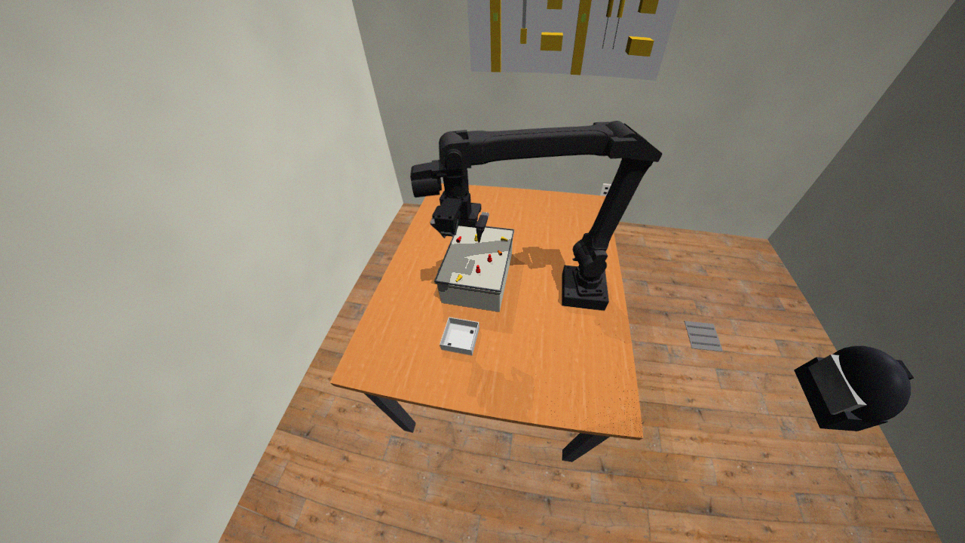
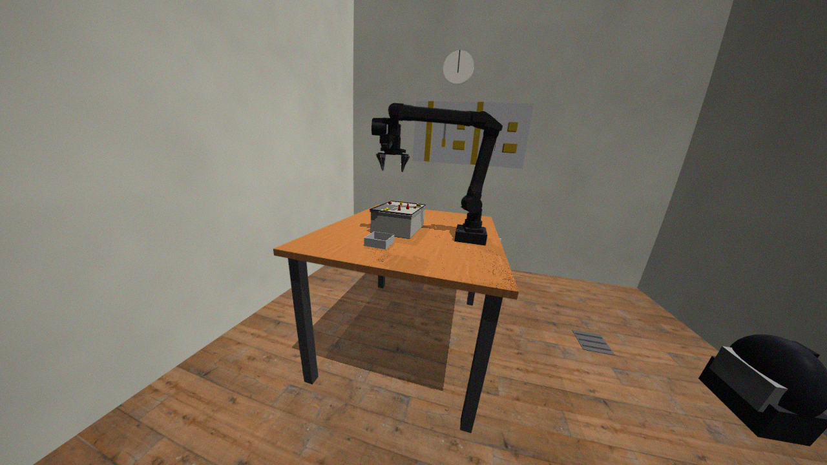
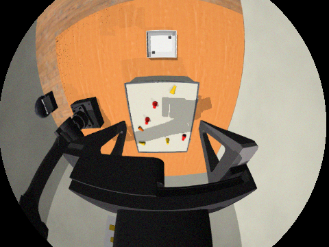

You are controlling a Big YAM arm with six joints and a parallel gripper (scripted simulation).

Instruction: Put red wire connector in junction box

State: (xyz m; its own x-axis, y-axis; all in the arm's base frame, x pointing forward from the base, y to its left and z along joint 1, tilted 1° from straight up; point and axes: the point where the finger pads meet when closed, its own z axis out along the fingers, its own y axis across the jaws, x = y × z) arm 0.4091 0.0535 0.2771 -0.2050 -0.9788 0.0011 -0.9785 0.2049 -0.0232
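The grey tool case lies 23 cm below my hand, 13 cm to the right of it and 3 cm behind it.
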